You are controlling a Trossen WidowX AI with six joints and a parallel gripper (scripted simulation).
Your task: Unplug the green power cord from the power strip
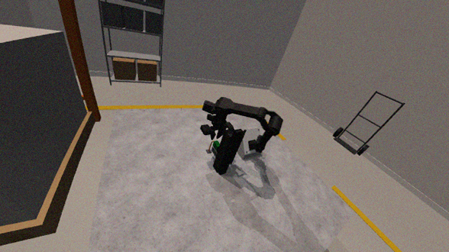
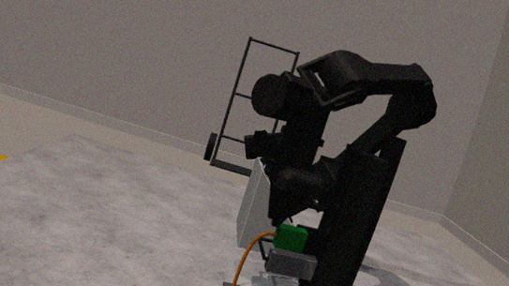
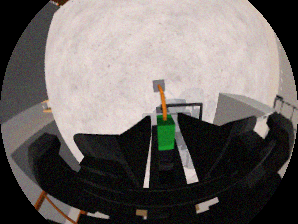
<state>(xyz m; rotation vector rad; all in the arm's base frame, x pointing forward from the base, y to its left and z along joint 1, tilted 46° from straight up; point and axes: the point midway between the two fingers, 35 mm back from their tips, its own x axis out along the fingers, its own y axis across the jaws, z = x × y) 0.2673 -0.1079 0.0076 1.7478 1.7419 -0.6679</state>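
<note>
Right now the green plug is 10 mm behind my gripper tip, 50 mm to the left of it and 10 mm below it.
</note>
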